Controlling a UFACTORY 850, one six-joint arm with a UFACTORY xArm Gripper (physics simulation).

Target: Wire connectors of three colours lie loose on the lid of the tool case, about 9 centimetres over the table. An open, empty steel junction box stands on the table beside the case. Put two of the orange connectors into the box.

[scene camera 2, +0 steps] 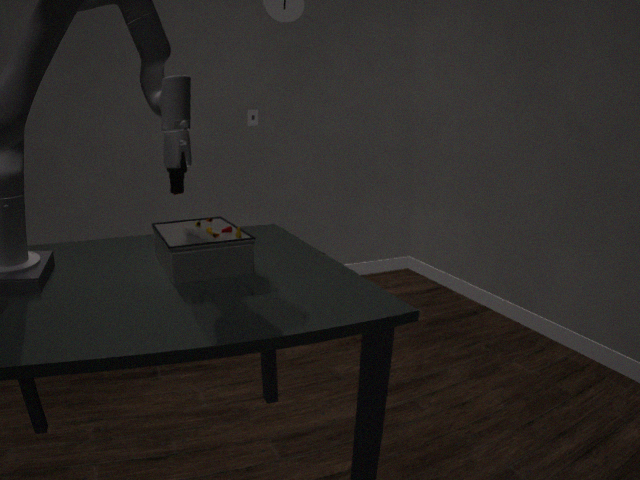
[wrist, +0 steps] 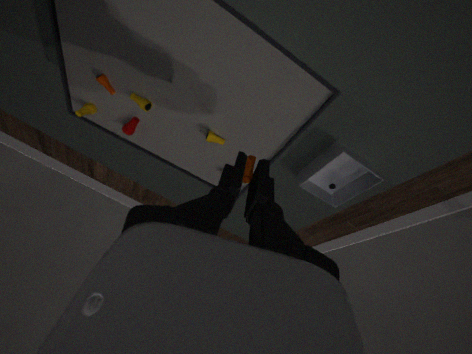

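My gripper (scene camera 2: 177,191) (wrist: 248,169) is shut on an orange connector (wrist: 248,170) and holds it high above the case lid (scene camera 2: 173,231) (wrist: 235,65). Another orange connector (scene camera 2: 216,235) (wrist: 105,84) lies on the lid beside a yellow one (scene camera 2: 209,230) (wrist: 140,101). A further orange connector (scene camera 2: 209,220) lies at the lid's far side in the scene view; in the wrist view it does not show, and the fingers cover part of that lid corner. The open steel junction box (wrist: 357,187) stands beside the case in the wrist view, its inside empty; it does not show in the scene view.
A red connector (scene camera 2: 226,229) (wrist: 131,126), a yellow one (scene camera 2: 238,232) (wrist: 86,110) near a lid corner and another yellow one (scene camera 2: 197,223) (wrist: 215,138) lie on the lid. The lid has a dark raised-looking edge. The table (scene camera 2: 103,310) extends around the case.
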